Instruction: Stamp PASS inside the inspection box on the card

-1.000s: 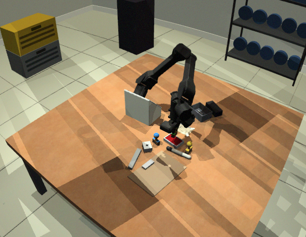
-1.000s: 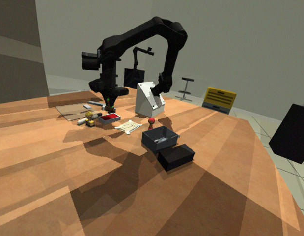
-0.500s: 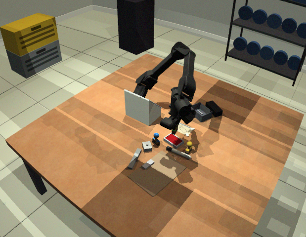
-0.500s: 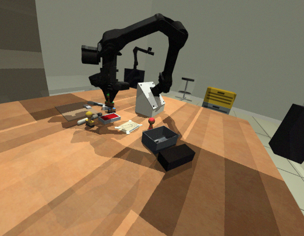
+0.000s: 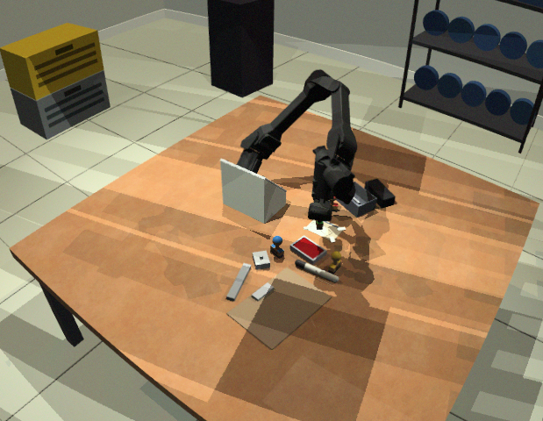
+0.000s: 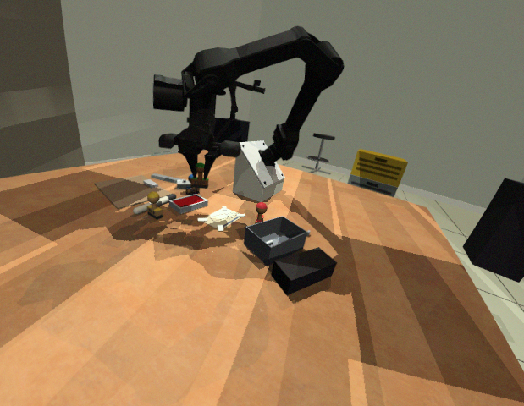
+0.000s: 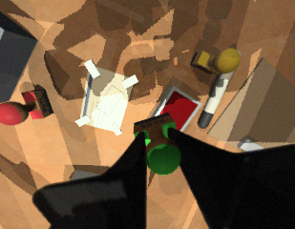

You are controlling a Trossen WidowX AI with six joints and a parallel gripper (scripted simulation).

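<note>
Now: the white card 20 mm behind my gripper tip, 70 mm to the left of it and 100 mm below it. Round my gripper tip: green-knobbed stamp right at my gripper tip; then red ink pad 50 mm to the right, 90 mm below; then yellow-knobbed stamp 100 mm ahead, 50 mm to the right, 70 mm below.
</note>
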